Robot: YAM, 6 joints.
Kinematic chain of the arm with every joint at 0, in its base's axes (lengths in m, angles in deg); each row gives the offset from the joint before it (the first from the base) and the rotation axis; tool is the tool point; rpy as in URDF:
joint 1: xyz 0 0 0.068 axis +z
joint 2: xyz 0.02 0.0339 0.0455 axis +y
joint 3: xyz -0.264 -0.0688 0 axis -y
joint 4: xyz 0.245 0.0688 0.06 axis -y
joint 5: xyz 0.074 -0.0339 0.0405 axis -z
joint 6: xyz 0.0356 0 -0.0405 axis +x
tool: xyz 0 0 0 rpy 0 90 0
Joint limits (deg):
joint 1: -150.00..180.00
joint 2: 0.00..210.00
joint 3: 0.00..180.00
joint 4: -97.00..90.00
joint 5: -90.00..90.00
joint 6: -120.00..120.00
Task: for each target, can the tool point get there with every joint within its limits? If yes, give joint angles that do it. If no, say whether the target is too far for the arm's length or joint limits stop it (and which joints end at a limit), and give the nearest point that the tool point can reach.
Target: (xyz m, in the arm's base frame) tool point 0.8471 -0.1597 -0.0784
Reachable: no: too far | nearest point 0.6193 -0.1168 -0.0256 | short by 0.238 m
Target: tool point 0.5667 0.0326 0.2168
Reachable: yes | joints 2.70 137.77 108.72 25.06 -9.52 -84.16
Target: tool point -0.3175 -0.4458 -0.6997
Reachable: no: too far | nearest point -0.2285 -0.3209 -0.3499 | short by 0.382 m
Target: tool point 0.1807 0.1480 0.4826
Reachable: yes | joints 42.41 62.89 71.64 11.73 20.72 34.46
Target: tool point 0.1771 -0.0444 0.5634
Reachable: yes | joints -3.73 72.32 84.81 68.65 67.03 -100.11
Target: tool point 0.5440 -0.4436 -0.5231
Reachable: no: too far | nearest point 0.3801 -0.3099 -0.2877 | short by 0.316 m
